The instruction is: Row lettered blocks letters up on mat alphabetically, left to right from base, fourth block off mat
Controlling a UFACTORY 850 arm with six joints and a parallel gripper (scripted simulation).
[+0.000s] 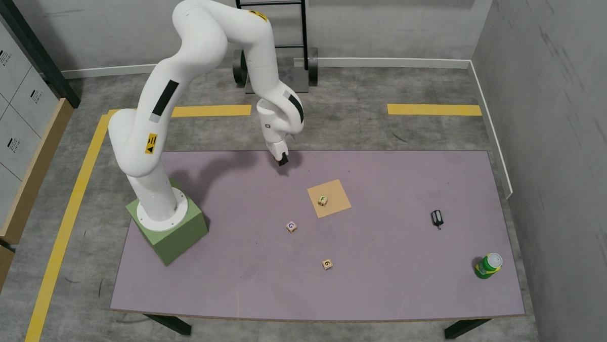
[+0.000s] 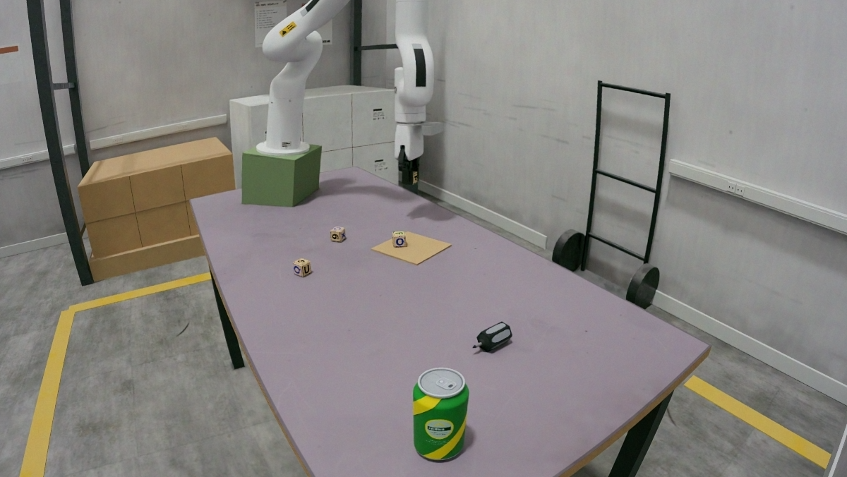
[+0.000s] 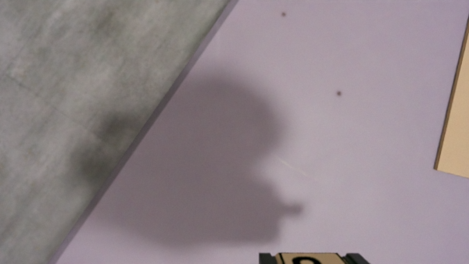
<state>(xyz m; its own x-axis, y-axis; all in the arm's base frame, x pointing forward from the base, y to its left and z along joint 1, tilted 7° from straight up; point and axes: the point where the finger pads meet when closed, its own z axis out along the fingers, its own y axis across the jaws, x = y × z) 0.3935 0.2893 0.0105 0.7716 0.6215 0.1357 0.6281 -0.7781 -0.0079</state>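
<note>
My hand is 200 mm short of the tan mat, 120 mm above it and 100 mm to the left of it. Also, from my hand: small black tool: 640 mm ahead, 170 mm to the right, 100 mm below; green can: 810 mm ahead, 360 mm to the right, 60 mm below.
</note>
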